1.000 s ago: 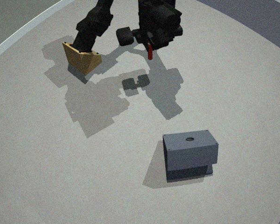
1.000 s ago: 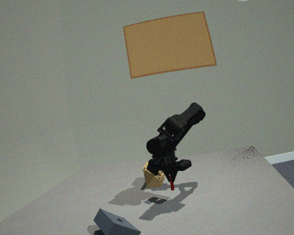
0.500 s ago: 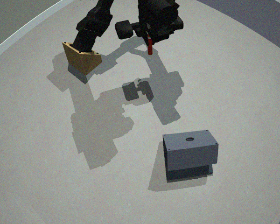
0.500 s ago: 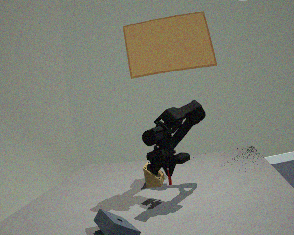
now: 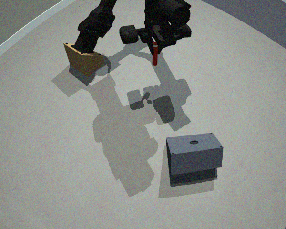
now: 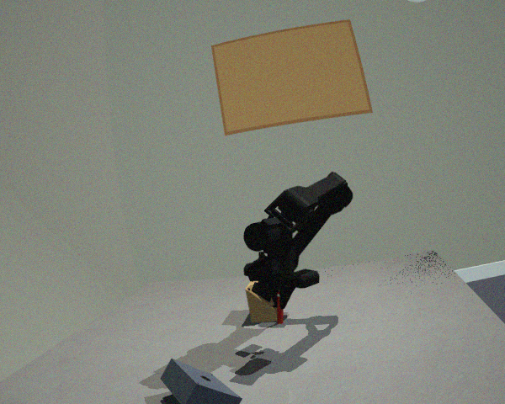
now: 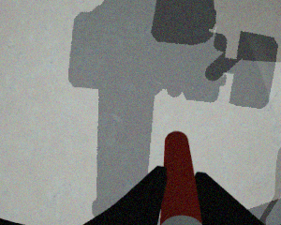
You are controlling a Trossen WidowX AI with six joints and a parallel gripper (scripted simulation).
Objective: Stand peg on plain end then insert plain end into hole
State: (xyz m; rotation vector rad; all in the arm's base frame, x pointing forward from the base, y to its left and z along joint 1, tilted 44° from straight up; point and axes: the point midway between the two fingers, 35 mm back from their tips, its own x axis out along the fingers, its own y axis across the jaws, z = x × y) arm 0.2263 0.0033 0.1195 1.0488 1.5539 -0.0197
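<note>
The grey sloped panel is 23 cm ahead of my gripper tip, 15 cm to the right of it and 8 cm below it. Round my gripper tip: red peg 2 cm above.
</note>
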